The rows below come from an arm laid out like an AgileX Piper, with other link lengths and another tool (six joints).
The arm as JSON. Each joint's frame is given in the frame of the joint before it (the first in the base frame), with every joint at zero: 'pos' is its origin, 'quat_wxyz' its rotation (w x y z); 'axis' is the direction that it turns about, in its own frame. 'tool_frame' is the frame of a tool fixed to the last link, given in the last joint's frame.
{
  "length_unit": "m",
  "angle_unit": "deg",
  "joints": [
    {
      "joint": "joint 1",
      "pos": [
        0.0,
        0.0,
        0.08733
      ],
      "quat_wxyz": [
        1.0,
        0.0,
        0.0,
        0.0
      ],
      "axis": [
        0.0,
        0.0,
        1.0
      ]
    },
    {
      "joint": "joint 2",
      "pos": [
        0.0,
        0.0,
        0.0
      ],
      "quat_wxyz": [
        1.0,
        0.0,
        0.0,
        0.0
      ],
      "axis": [
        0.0,
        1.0,
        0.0
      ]
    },
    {
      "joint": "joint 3",
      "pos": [
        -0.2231,
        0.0,
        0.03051
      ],
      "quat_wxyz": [
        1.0,
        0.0,
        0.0,
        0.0
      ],
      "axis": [
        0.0,
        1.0,
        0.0
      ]
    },
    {
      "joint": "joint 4",
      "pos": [
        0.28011,
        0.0,
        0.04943
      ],
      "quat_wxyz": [
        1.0,
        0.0,
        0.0,
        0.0
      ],
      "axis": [
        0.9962,
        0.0,
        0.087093
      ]
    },
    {
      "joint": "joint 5",
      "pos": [
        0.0,
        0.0,
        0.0
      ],
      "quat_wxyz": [
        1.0,
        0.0,
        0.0,
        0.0
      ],
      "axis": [
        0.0,
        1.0,
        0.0
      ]
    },
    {
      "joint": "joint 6",
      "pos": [
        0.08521,
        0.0,
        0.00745
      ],
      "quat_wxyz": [
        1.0,
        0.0,
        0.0,
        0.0
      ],
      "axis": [
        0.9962,
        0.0,
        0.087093
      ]
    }
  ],
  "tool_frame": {
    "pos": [
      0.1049,
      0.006,
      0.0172
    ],
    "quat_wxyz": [
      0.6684,
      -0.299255,
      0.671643,
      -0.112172
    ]
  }
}
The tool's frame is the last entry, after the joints.
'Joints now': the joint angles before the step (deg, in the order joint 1, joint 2, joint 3, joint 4, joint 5, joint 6). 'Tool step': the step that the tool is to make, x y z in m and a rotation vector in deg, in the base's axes. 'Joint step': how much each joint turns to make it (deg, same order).
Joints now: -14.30, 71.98, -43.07, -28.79, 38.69, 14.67
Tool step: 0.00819, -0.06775, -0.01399, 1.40, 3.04, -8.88
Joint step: -10.62, 13.17, -10.73, 1.93, 0.00, -3.08
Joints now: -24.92, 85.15, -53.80, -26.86, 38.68, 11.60
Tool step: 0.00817, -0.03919, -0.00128, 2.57, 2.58, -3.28
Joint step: -5.59, 8.85, -10.87, 5.32, 3.98, -7.03
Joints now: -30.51, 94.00, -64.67, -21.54, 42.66, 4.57
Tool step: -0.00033, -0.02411, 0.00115, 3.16, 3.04, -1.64
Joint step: -3.73, 5.79, -8.65, 4.60, 5.96, -6.36
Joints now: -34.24, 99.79, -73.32, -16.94, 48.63, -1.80
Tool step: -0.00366, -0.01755, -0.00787, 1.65, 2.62, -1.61
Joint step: -2.29, 4.61, -5.02, 0.88, 3.19, -2.00
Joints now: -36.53, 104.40, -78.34, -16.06, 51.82, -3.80
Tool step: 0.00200, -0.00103, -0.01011, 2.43, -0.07, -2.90
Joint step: -0.42, 2.56, -1.83, 1.72, 1.06, 1.70
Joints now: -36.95, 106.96, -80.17, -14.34, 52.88, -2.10
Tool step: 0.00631, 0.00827, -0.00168, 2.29, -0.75, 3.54
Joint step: -0.07, 0.23, -0.33, 4.03, -0.03, -5.38
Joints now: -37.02, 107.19, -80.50, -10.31, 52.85, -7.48
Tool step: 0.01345, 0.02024, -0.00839, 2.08, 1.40, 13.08
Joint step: 1.36, 1.31, -0.54, 4.95, 0.05, -14.17
